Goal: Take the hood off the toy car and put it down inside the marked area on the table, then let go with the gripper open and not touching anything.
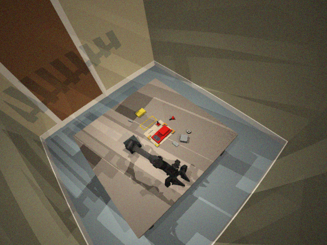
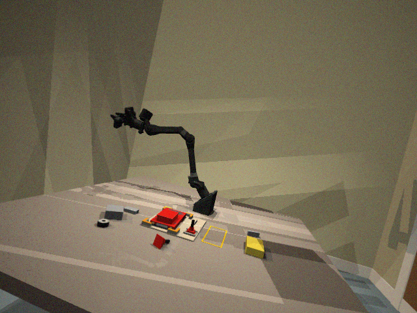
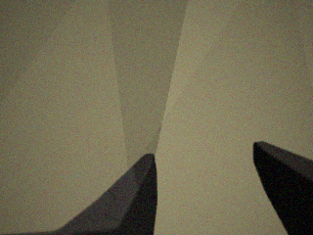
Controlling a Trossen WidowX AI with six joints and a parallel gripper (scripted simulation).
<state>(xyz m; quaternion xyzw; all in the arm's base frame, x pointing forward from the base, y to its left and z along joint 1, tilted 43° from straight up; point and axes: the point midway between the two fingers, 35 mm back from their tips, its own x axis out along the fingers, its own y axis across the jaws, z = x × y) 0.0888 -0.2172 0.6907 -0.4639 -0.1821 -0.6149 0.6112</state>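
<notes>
Now: gripper tip 230 mm short of the red hood, 610 mm to the right of it and 400 mm above it. The rest, counted from my gripper tip: yellow block 180 mm ahead, 990 mm to the left, 420 mm below; then black wheel 430 mm ahead, 440 mm to the left, 430 mm below.
</notes>
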